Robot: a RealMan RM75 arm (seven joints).
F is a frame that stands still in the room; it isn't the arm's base.
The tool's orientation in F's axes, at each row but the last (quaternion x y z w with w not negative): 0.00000 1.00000 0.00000 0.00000; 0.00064 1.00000 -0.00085 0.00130; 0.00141 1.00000 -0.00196 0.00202; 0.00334 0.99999 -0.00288 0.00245; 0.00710 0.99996 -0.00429 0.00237; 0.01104 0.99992 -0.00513 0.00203; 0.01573 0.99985 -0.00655 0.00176; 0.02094 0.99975 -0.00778 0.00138; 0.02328 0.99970 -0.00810 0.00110
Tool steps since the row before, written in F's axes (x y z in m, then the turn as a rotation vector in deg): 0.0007 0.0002 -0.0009 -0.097 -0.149 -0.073; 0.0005 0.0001 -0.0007 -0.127 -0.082 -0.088; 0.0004 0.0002 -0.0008 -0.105 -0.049 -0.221; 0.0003 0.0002 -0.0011 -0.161 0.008 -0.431; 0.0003 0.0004 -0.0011 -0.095 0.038 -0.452; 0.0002 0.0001 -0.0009 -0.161 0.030 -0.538; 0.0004 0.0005 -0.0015 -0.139 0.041 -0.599; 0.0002 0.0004 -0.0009 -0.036 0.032 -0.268; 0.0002 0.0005 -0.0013 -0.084 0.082 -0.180
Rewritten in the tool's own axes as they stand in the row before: -0.0007 0.0002 0.0009 0.097 -0.149 0.073; -0.0005 0.0001 0.0007 0.127 -0.082 0.088; -0.0004 0.0002 0.0008 0.106 -0.048 0.221; -0.0003 0.0002 0.0011 0.163 0.009 0.430; -0.0003 0.0004 0.0011 0.098 0.041 0.451; -0.0002 0.0001 0.0009 0.164 0.032 0.537; -0.0004 0.0005 0.0015 0.142 0.044 0.598; -0.0002 0.0004 0.0009 0.038 0.035 0.267; -0.0002 0.0005 0.0013 0.088 0.081 0.178
